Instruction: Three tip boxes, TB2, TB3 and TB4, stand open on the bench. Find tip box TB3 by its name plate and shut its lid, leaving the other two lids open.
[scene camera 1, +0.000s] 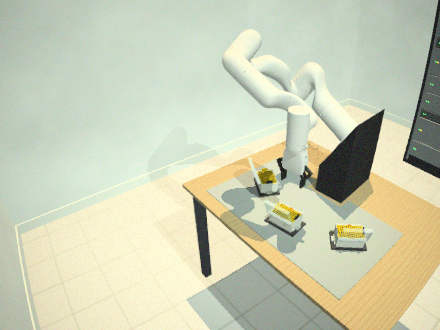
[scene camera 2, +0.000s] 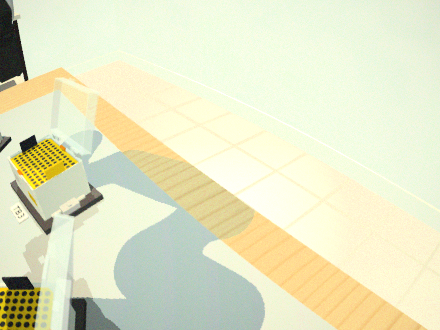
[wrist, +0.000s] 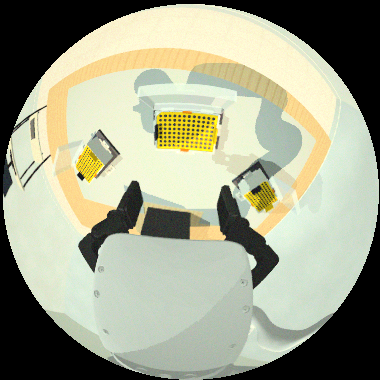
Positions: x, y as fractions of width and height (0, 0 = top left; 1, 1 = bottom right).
Note:
In view: my gripper (scene camera 1: 0.66, 0.55), a grey mat (scene camera 2: 0.31, 0.77), a tip box (wrist: 0.67, 0.46) and a tip box (scene camera 1: 0.76, 0.73).
My gripper is seen too in the wrist view (wrist: 0.47, 0.51). The grey mat shows as well in scene camera 1 (scene camera 1: 0.77, 0.82) and in the wrist view (wrist: 0.67, 0.34).

